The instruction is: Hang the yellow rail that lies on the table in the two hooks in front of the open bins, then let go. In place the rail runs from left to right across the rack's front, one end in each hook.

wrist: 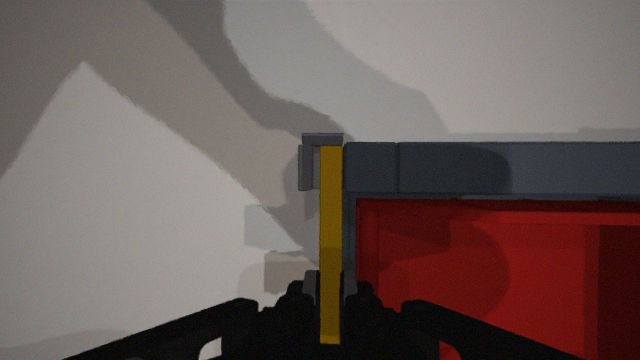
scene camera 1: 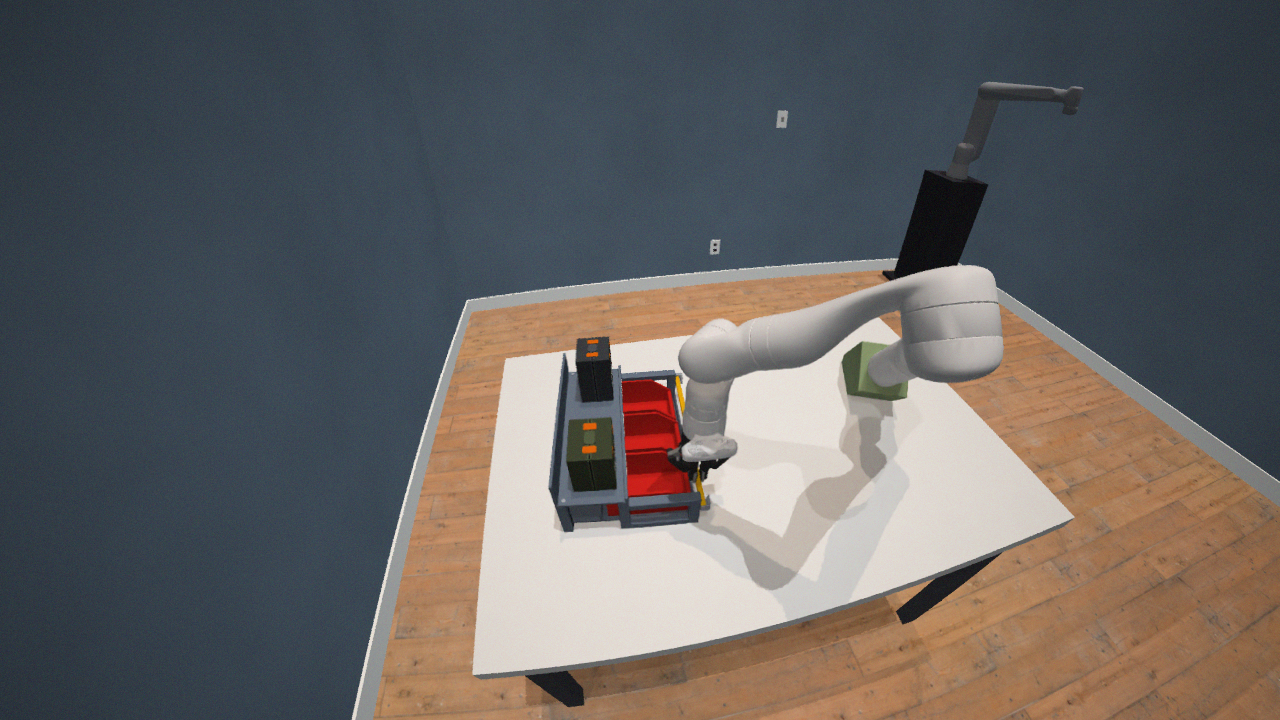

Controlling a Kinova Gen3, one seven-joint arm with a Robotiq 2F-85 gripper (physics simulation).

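Seen in the pictures: gripper, fingertip midpoint: [wrist: 330, 291] [scene camera 1: 697, 478]; arm's base, origin of the base link: [scene camera 1: 884, 369].
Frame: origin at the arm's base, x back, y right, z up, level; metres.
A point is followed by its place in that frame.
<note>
The yellow rail [scene camera 1: 701, 490] @[x -0.523, y -0.249, z -0.051 m] [wrist: 330, 215] @[x -0.524, y -0.252, z -0.051 m] runs along the rack's front. My gripper [scene camera 1: 699, 476] @[x -0.525, y -0.215, z -0.059 m] [wrist: 330, 291] @[x -0.525, y -0.215, z -0.059 m] is shut on the rail, gripping it from above. In the wrist view, the rail's far end overlaps the grey hook [wrist: 303, 167] @[x -0.513, y -0.273, z -0.047 m] at the rack's corner, close against the rack [scene camera 1: 662, 516] @[x -0.601, y -0.271, z -0.100 m] [wrist: 450, 167] @[x -0.570, y -0.273, z -0.031 m], with a gap on its left to the hook's outer wall. Whether that end is down inside the hook or above it, I cannot tell. The other hook is hidden in the scene view. Red open bins [scene camera 1: 657, 474] @[x -0.601, y -0.162, z -0.107 m] [wrist: 500, 280] @[x -0.623, y -0.208, z -0.107 m] sit behind the rail.
A black case [scene camera 1: 594, 380] @[x -0.722, y -0.018, z 0.052 m] and a dark green case [scene camera 1: 590, 461] @[x -0.723, y -0.255, z 0.077 m] stand on the rack's upper shelf. The rack is on the white table [scene camera 1: 608, 600] @[x -0.714, y -0.426, z -0.116 m]. A green block [scene camera 1: 858, 368] @[x -0.058, y 0.029, z -0.017 m] is under the arm's base at the right. A dark pedestal [scene camera 1: 939, 223] stands beyond the table.
</note>
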